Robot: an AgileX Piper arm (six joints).
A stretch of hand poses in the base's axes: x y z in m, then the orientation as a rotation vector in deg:
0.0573 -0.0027 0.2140 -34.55 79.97 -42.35
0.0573 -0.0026 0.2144 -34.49 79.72 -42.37
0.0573 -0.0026 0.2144 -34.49 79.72 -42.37
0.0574 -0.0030 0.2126 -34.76 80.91 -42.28
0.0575 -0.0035 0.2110 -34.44 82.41 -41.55
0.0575 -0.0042 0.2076 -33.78 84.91 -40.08
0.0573 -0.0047 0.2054 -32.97 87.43 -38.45
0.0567 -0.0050 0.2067 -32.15 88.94 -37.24
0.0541 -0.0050 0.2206 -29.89 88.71 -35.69
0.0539 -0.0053 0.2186 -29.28 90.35 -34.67
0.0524 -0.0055 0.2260 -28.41 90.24 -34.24
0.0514 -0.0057 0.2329 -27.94 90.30 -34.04
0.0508 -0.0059 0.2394 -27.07 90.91 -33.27
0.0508 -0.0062 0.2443 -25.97 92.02 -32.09
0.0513 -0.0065 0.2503 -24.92 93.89 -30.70
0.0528 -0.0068 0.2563 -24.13 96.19 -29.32
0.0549 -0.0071 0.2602 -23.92 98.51 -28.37
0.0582 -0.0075 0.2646 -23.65 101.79 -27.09
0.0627 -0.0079 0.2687 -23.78 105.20 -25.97
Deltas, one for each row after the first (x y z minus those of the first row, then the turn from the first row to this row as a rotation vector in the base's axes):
0.0000 0.0001 0.0004 -0.02 -0.24 0.05
0.0000 0.0001 0.0004 -0.02 -0.24 0.05
0.0001 -0.0003 -0.0014 0.07 0.91 -0.21
0.0002 -0.0008 -0.0030 0.96 2.15 -0.46
0.0002 -0.0015 -0.0064 2.67 4.20 -0.79
0.0000 -0.0020 -0.0086 4.54 6.24 -1.10
-0.0006 -0.0023 -0.0073 6.01 7.37 -1.30
-0.0032 -0.0023 0.0066 8.35 6.46 -1.30
-0.0034 -0.0026 0.0046 9.57 7.80 -1.59
-0.0049 -0.0028 0.0120 10.37 7.42 -1.70
-0.0059 -0.0030 0.0189 10.79 7.32 -1.83
-0.0065 -0.0032 0.0254 11.89 7.62 -2.00
-0.0065 -0.0035 0.0303 13.44 8.35 -2.23
-0.0060 -0.0038 0.0363 15.15 9.81 -2.62
-0.0045 -0.0041 0.0423 16.73 11.77 -3.07
-0.0024 -0.0044 0.0462 17.66 13.90 -3.52
0.0009 -0.0048 0.0506 18.89 16.93 -4.20
0.0054 -0.0052 0.0547 19.75 20.21 -4.86

